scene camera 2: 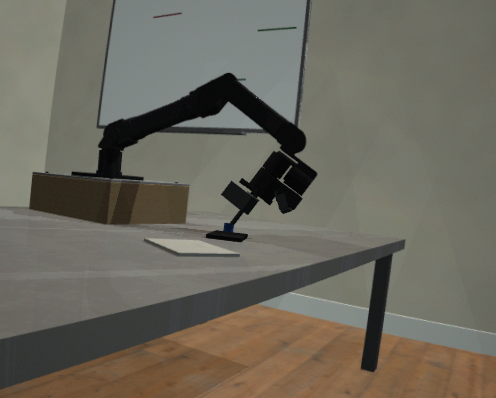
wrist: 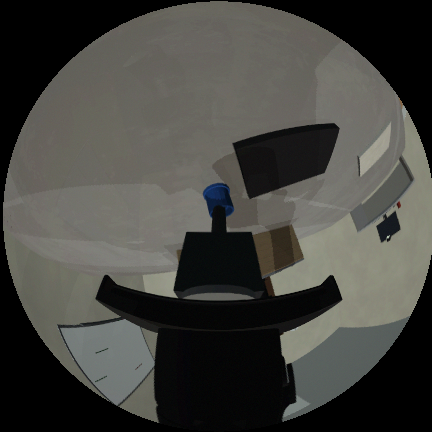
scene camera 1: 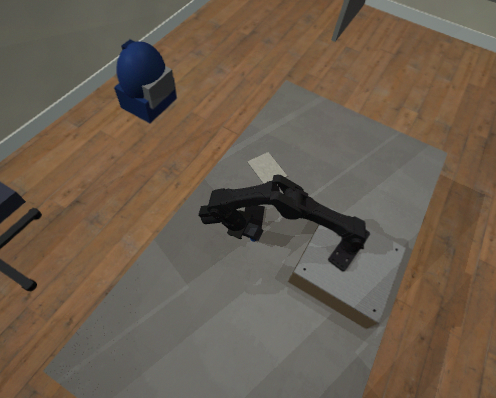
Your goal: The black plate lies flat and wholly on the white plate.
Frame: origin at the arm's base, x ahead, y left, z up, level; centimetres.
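Seen in the pictures: hand, tool point: (wrist: 218,193); arm's base, link origin: (scene camera 2: 108,178) (scene camera 1: 349,246).
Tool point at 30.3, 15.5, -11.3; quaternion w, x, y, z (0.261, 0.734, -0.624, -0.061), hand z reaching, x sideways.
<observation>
Pixels of each thing's top centre, then the offset from my tool point to it, as dx, dy, dz.
- black plate, top centre: (wrist: 295,162) (scene camera 2: 228,234) (scene camera 1: 253,216) +6.6, -6.5, +1.2
- white plate, top centre: (scene camera 2: 189,245) (wrist: 377,150) (scene camera 1: 267,168) +17.4, -30.2, +0.9
The black plate (scene camera 1: 257,214) (scene camera 2: 226,236) (wrist: 290,160) lies flat on the table, partly hidden by the arm in scene camera 1. The white plate (scene camera 1: 266,166) (scene camera 2: 192,247) (wrist: 375,150) lies flat on the table, apart from the black plate; the arm covers one corner of it in scene camera 1. My blue suction cup (scene camera 1: 252,239) (scene camera 2: 228,228) (wrist: 218,197) is tilted, low over the table and beside the black plate. In the wrist view a gap shows between cup and plate, and the cup holds nothing. The exact height of the cup is hard to tell.
The arm's base stands on a box (scene camera 1: 345,280) (scene camera 2: 150,202) (wrist: 285,247) on the grey table (scene camera 1: 215,320) (scene camera 2: 175,310). A blue rounded object (scene camera 1: 140,70) stands beyond the table in scene camera 1. A whiteboard (scene camera 2: 200,45) hangs on the wall.
</observation>
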